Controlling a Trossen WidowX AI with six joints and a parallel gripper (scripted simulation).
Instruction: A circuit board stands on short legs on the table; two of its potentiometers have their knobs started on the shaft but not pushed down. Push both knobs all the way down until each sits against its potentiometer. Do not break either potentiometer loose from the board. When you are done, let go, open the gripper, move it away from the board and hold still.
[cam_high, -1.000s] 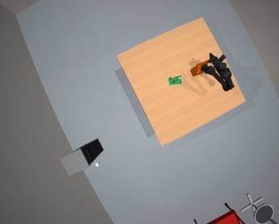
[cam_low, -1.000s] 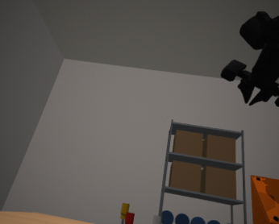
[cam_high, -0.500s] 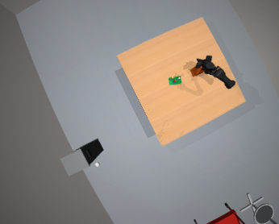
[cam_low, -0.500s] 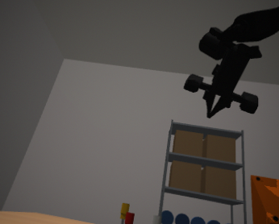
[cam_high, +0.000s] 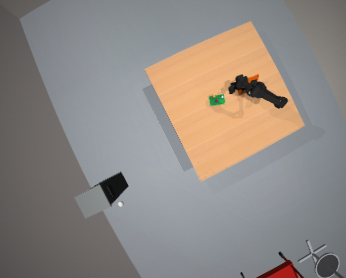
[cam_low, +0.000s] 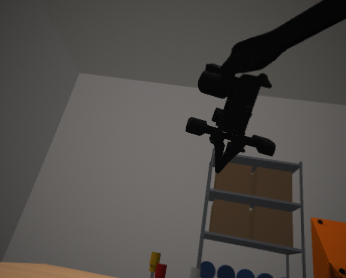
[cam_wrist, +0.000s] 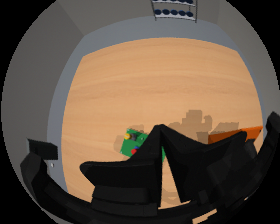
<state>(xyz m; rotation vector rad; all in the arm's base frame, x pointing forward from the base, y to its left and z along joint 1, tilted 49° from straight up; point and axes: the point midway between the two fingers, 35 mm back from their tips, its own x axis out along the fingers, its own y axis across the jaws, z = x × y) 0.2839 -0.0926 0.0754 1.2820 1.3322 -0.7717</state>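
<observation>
My gripper tip is now 70 mm short of the red knob, 60 mm to the right of it and 220 mm above it. From my gripper tip the other things lie so: yellow knob (100 mm ahead, 20 mm to the left, 200 mm below).
</observation>
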